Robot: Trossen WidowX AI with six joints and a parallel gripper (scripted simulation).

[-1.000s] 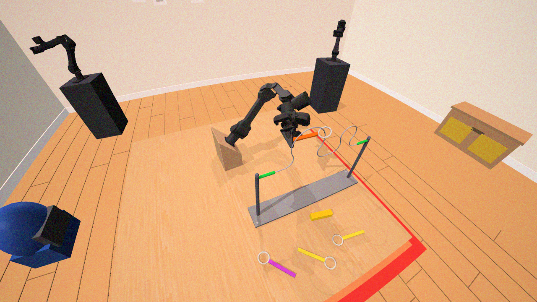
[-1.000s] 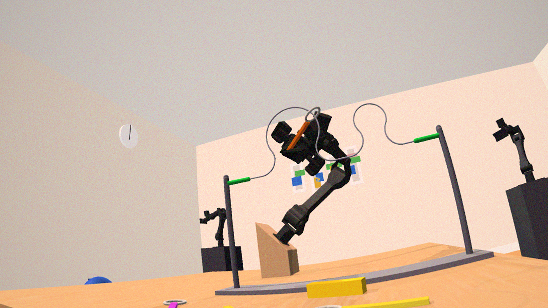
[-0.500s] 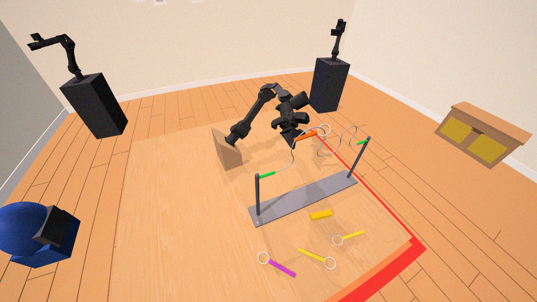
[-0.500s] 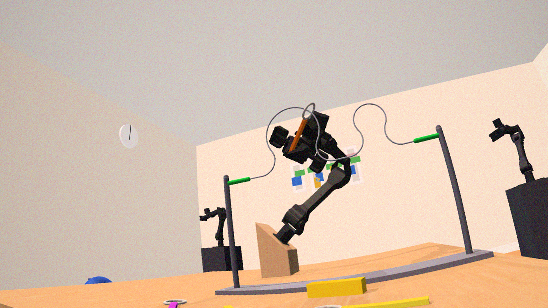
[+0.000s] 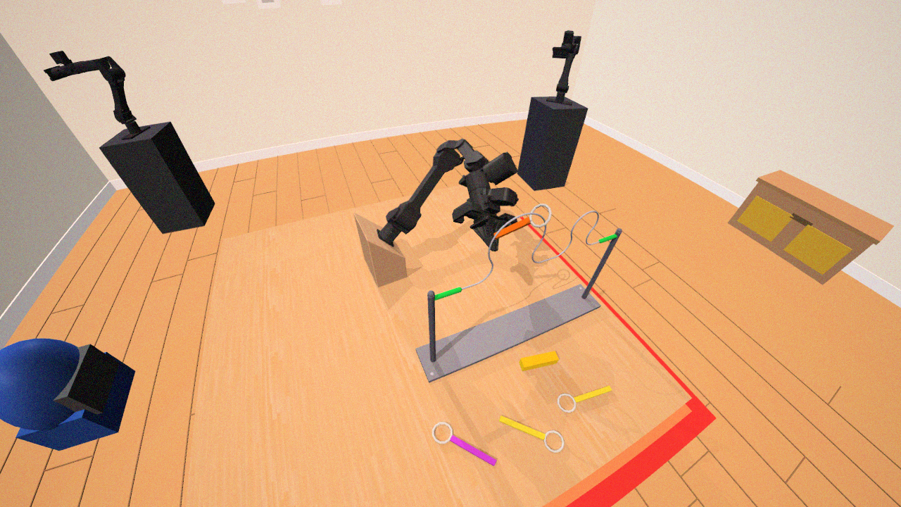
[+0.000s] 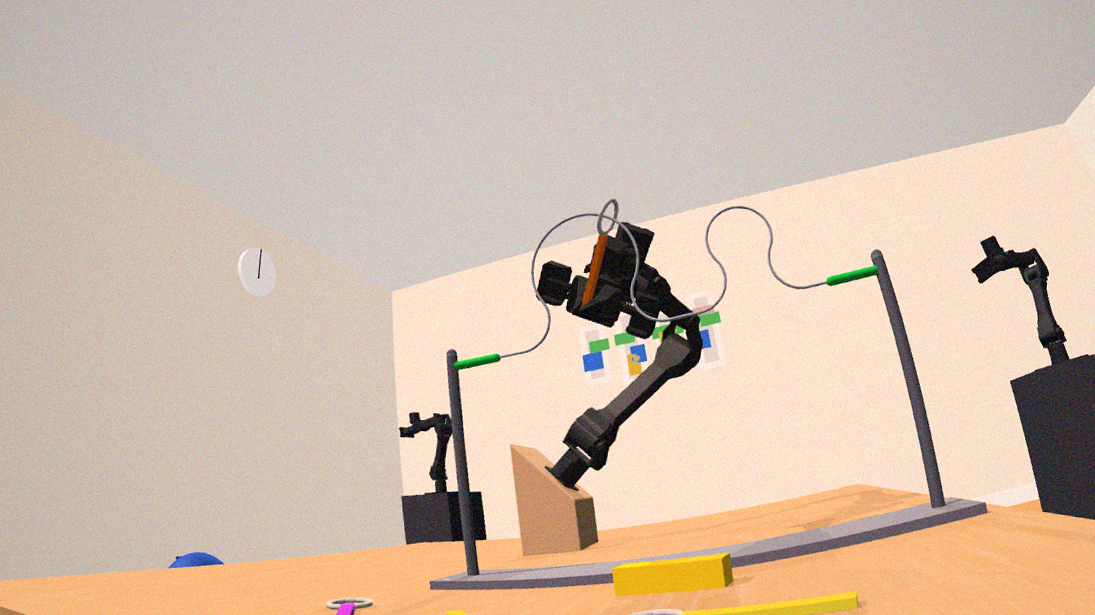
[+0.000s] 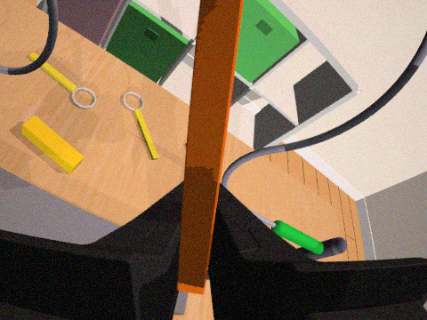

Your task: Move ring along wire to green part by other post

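The orange-handled ring is 8 cm above my gripper tip, 5 cm to the left of it and 1 cm ahead of it. Also, from my gripper tip: yellow block 34 cm below, 16 cm ahead, 12 cm to the left; then magenta-handled ring 35 cm below, 28 cm ahead, 17 cm to the right; then yellow-handled ring 35 cm below, 29 cm ahead, 18 cm to the left.
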